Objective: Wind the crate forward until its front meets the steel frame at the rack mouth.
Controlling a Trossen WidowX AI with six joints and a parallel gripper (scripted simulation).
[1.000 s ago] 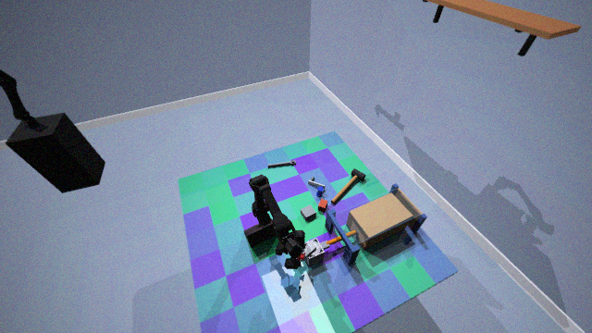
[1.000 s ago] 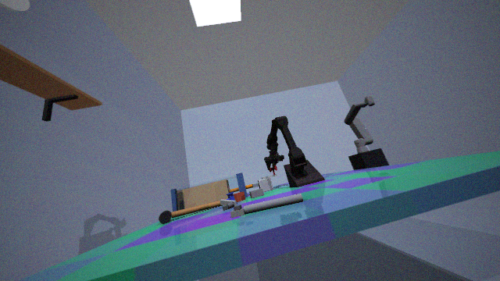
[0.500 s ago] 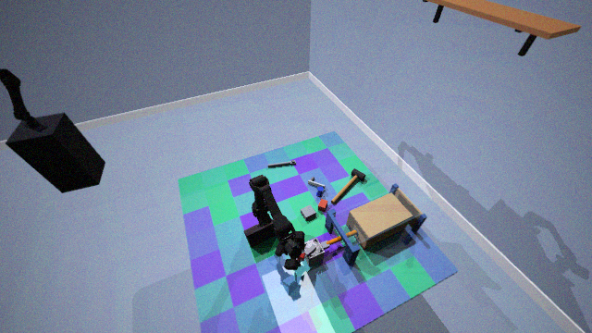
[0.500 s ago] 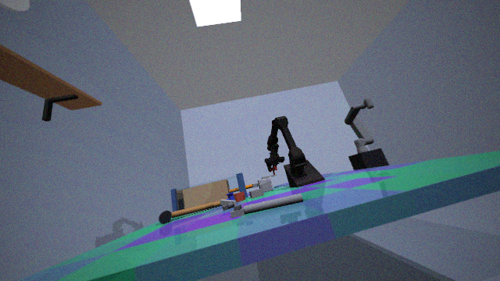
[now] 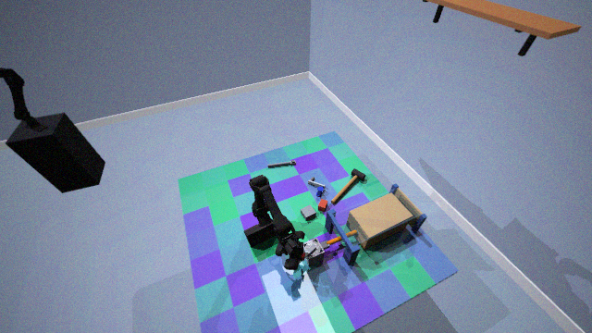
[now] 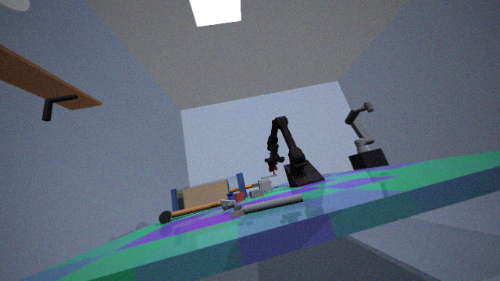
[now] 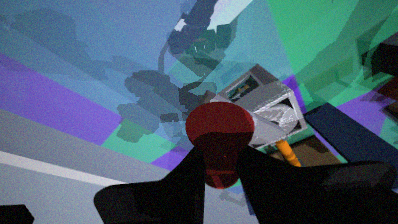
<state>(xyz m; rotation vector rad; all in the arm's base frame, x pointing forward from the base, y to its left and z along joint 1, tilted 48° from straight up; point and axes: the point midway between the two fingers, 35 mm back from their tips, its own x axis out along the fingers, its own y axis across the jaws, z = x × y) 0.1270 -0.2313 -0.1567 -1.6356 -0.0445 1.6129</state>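
Now: gripper tip 1 cm to the right of the dark red knob and 1 cm past it. Round my gripper tip: blue steel frame: 24 cm ahead, 6 cm to the left, 3 cm below; then grey hand winch: 10 cm below, 6 cm ahead, 4 cm to the left; then red-knobbed crank handle: 3 cm below, 2 cm to the left, 2 cm ahead.
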